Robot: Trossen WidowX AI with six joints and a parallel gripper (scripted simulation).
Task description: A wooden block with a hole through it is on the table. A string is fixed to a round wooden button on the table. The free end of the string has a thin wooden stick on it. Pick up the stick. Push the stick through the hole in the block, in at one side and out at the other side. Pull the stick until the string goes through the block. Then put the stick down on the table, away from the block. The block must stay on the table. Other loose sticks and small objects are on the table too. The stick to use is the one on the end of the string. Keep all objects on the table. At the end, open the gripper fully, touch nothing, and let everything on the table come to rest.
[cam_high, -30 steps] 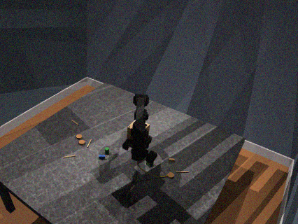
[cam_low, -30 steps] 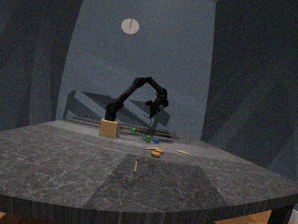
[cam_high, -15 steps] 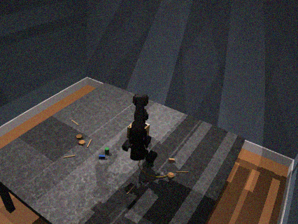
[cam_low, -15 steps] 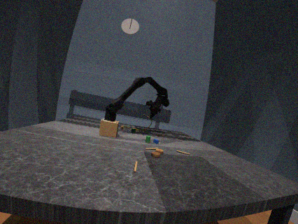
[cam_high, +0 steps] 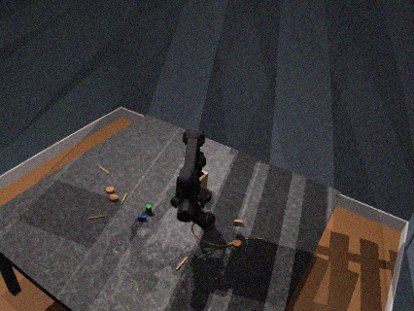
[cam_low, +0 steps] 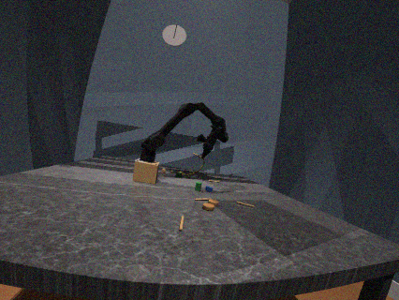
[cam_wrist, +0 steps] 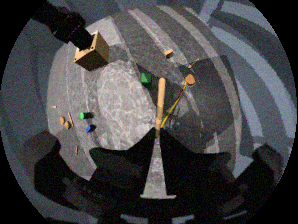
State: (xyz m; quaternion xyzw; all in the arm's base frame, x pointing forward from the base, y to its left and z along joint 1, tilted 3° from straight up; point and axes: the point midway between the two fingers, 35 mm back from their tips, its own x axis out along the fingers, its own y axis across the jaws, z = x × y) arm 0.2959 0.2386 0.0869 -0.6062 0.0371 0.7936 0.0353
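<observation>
Now: gripper tip 130 mm past the green block, 20 mm to the left of it and 120 mm above it. The rest, counted from my gripper tip: round wooden button (130 mm behind, 130 mm to the left, 130 mm below); then small wooden piece (240 mm behind, 60 mm to the left, 130 mm below); then thin wooden stick (10 mm behind, 10 mm above).
</observation>
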